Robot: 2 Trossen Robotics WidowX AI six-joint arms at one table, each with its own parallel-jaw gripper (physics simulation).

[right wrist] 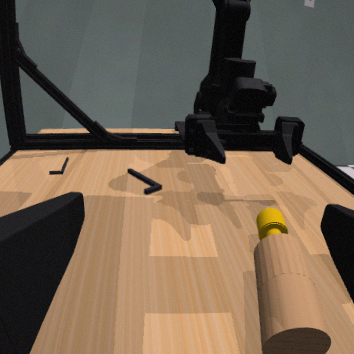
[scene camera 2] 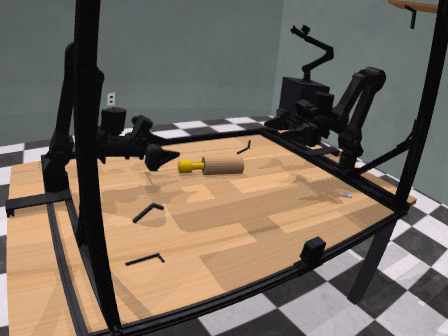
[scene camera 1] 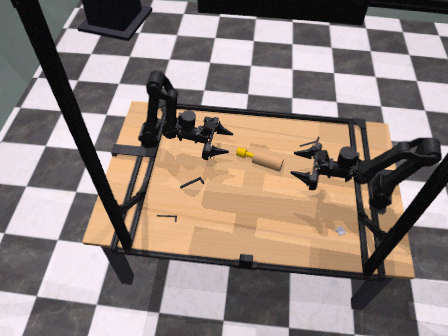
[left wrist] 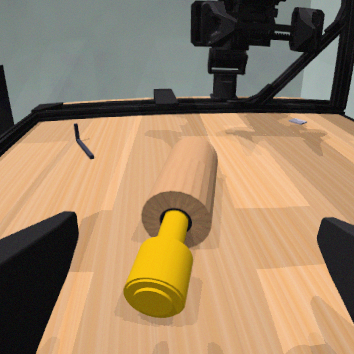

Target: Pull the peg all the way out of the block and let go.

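Seen in the pictures: left gripper, fingertip midpoint: [right wrist: 257, 160] [scene camera 2: 174, 147] [scene camera 1: 231, 143] [left wrist: 202, 227]; right gripper, fingertip midpoint: [right wrist: 207, 211] [scene camera 2: 272, 129] [scene camera 1: 292, 162] [left wrist: 275, 28]; left arm's base at its link origin: [scene camera 2: 56, 189] [scene camera 1: 149, 143]; right arm's base at its link origin: [scene camera 2: 346, 167] [scene camera 1: 377, 204] [left wrist: 223, 97].
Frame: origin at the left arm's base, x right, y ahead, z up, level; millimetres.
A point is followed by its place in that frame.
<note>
A yellow peg [scene camera 1: 241, 152] @(z 21, x -54, y 397 mm) [scene camera 2: 185, 166] @(z 16, x -50, y 392 mm) [left wrist: 161, 272] @(z 25, x -63, y 383 mm) [right wrist: 271, 220] @(z 25, x -59, y 410 mm) has a wide head and a thinner shaft, which enters the hole in the near end of the block in the left wrist view. The block [scene camera 1: 267, 161] @(z 28, x -35, y 513 mm) [scene camera 2: 223, 165] @(z 20, x -30, y 504 mm) [left wrist: 186, 172] @(z 36, x -53, y 482 mm) [right wrist: 287, 295] @(z 35, x -42, y 539 mm) is a light wooden cylinder lying on its side on the table. My left gripper [scene camera 1: 230, 142] @(z 80, x -43, y 353 mm) [left wrist: 202, 227] @(z 80, x -43, y 353 mm) is open and empty, a little off the peg's head, with its fingers at either side in its wrist view. My right gripper [scene camera 1: 293, 163] @(z 156, x 41, y 611 mm) [right wrist: 207, 211] @(z 156, x 41, y 611 mm) is open and empty, off the block's other end.
The wooden table [scene camera 1: 240, 235] @(z -19, x 298, y 491 mm) [scene camera 2: 190, 280] @(z -19, x 380, y 275 mm) has a black frame around it. Black L-shaped keys [scene camera 1: 192, 182] @(z -14, x 127, y 241 mm) [scene camera 2: 148, 212] @(z -17, x 127, y 243 mm) [right wrist: 145, 181] @(z -16, x 123, y 246 mm) lie on it, one [scene camera 1: 310, 142] @(z -13, x -226, y 669 mm) [scene camera 2: 244, 147] @(z -12, x -227, y 670 mm) [left wrist: 83, 142] @(z -13, x -224, y 671 mm) behind the block. A small grey piece [scene camera 1: 340, 231] @(z -16, x 175, y 851 mm) [scene camera 2: 347, 194] @(z -16, x 173, y 851 mm) lies at the right.
</note>
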